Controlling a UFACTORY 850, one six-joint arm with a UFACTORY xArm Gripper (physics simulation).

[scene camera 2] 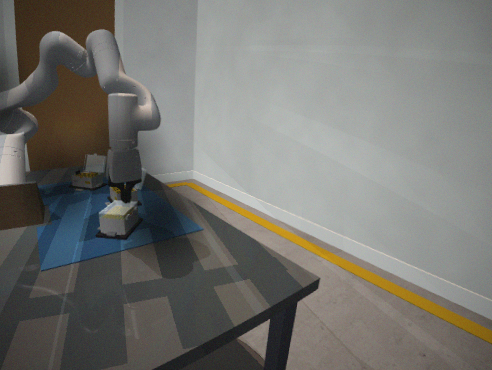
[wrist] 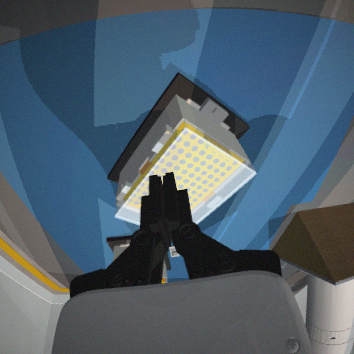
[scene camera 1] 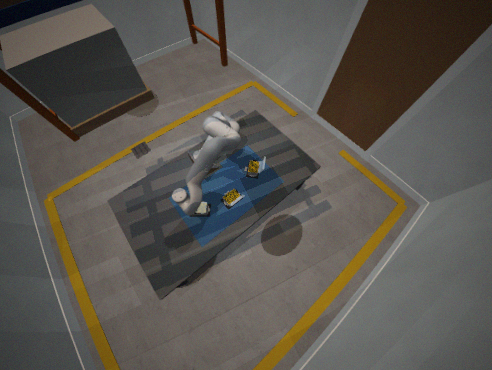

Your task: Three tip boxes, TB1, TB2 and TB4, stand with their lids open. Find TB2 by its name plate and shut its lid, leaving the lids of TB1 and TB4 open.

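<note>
The nearest tip box has its clear lid over its pale yellow tip rack; whether the lid is fully seated is unclear. My gripper is shut and empty, its fingertips at or just above this lid; contact cannot be told. The arm hides it in scene camera 1. The middle box shows uncovered yellow tips and is partly hidden behind the gripper in scene camera 2. The far box has its lid standing up. No name plate is readable.
The boxes stand on a blue mat on a dark striped table. A brown block under the arm's base stands beside the mat. The middle box is close behind the nearest one.
</note>
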